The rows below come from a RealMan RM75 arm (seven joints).
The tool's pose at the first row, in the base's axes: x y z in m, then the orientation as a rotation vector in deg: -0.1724 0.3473 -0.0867 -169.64 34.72 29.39
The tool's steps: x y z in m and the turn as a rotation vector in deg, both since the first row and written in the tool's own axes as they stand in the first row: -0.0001 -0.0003 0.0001 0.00 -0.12 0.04; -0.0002 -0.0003 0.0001 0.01 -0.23 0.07; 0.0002 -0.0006 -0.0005 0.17 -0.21 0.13; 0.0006 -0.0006 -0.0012 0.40 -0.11 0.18; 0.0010 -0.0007 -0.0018 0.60 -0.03 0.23; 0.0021 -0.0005 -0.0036 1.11 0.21 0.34; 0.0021 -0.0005 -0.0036 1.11 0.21 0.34; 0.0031 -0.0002 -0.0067 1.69 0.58 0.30; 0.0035 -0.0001 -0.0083 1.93 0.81 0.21; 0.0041 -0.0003 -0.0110 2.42 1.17 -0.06; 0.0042 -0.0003 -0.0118 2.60 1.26 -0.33
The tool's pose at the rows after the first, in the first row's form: -0.1724 0.3476 -0.0868 -169.58 34.77 29.57; -0.1725 0.3477 -0.0867 -169.52 34.80 29.72; -0.1718 0.3477 -0.0863 -169.37 34.91 29.63; -0.1713 0.3475 -0.0858 -169.19 35.01 29.38; -0.1707 0.3473 -0.0853 -169.03 35.11 29.18; -0.1693 0.3465 -0.0840 -168.64 35.33 28.61; -0.1693 0.3465 -0.0840 -168.64 35.33 28.61; -0.1676 0.3454 -0.0814 -168.26 35.35 27.81; -0.1668 0.3449 -0.0801 -168.14 35.25 27.37; -0.1653 0.3445 -0.0777 -167.87 34.92 26.61; -0.1650 0.3444 -0.0770 -167.78 34.53 26.38
